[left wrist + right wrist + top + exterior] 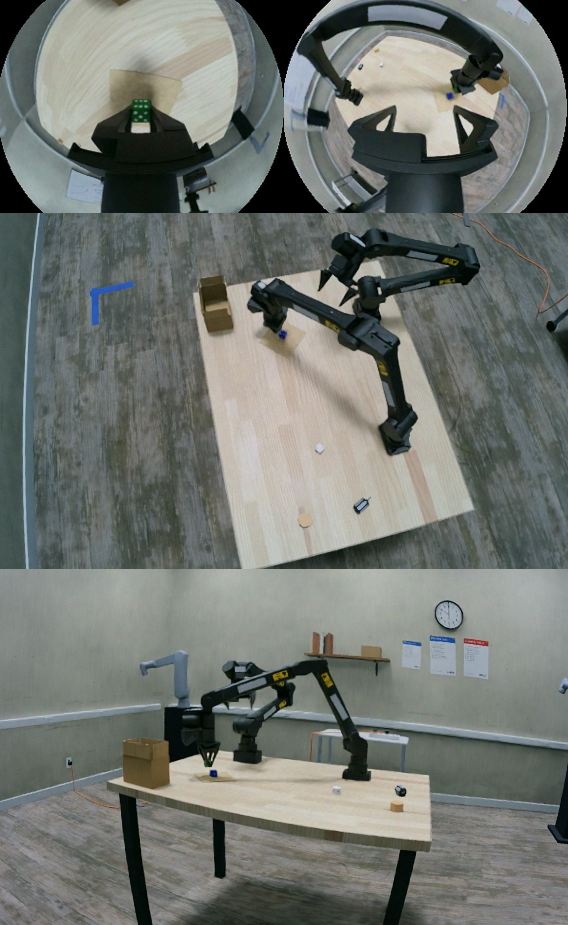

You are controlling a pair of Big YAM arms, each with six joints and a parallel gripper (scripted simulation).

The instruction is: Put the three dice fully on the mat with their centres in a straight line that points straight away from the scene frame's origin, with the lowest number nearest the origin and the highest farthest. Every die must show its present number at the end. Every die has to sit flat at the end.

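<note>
Now: the blue die 4 cm below my left hand, 3 cm behind it and 1 cm to the left of it. Round my left hand: white die: 48 cm to the left, 10 cm behind, 4 cm below; then green die: right at my left hand; then tan mat: 5 cm below, 2 cm behind, 1 cm to the left.
</note>
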